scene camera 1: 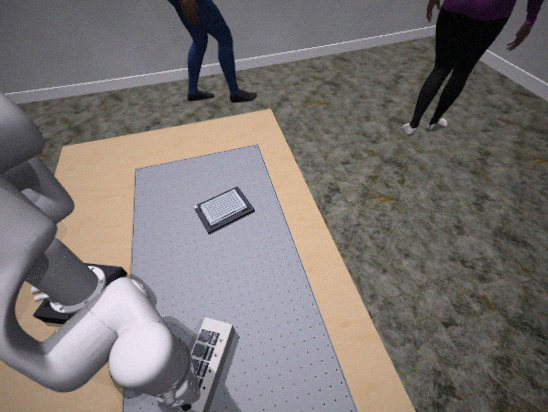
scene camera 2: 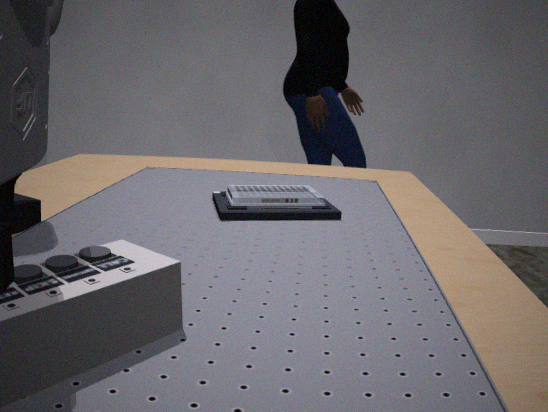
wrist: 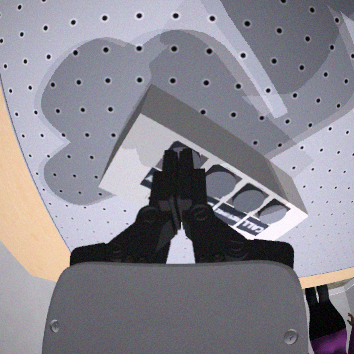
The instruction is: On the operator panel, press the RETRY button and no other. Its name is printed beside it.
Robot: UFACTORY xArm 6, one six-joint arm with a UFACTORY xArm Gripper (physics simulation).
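Frame: origin at the arm's base, x right, y ahead, z up, level; centimetres.
Seen in the pictures: gripper, fingertip midpoint: (wrist: 180, 165); arm's base, origin of the base link: (scene camera 1: 80, 289).
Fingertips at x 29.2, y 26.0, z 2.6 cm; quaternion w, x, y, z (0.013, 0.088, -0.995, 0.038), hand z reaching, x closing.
Observation:
Offsets run from my fingertips to a thing's top centre. "*": to the spot under its first point. Level surfaces: height alone.
The operator panel (scene camera 1: 220, 328) (scene camera 2: 148, 260) (wrist: 119, 173) is a pale box with a row of round grey buttons and dark printed labels. In the wrist view, the CALL label @[* dx -6.8, dy +6.5, dz -0.1 cm] (wrist: 254, 227) is near one end, with the RESUME label @[* dx -4.2, dy +4.9, dz -0.1 cm] (wrist: 230, 215) beside it. The label @[* dx +2.1, dy +1.3, dz -0.1 cm] (wrist: 148, 178) at the other end is mostly hidden by the gripper, so its name cannot be read. My gripper (wrist: 180, 165) is shut and empty. Its tips are over the end button @[* dx -0.7, dy -0.9, dz -0.1 cm] (wrist: 192, 154) beside that hidden label and cover part of it. Whether they touch it or press it down cannot be told.
A dark tray @[* dx -40.1, dy +15.4, dz -5.3 cm] (scene camera 1: 231, 223) (scene camera 2: 280, 216) holding a clear gridded plate @[dx -46.3, dy +14.2, dz -2.8 cm] (scene camera 1: 223, 206) (scene camera 2: 270, 195) lies farther back on the grey perforated board @[dz -5.4 cm] (scene camera 1: 165, 200) (scene camera 2: 300, 260). The wooden table @[dz -6.7 cm] (scene camera 1: 300, 210) (scene camera 2: 450, 260) surrounds the board. People stand beyond the table.

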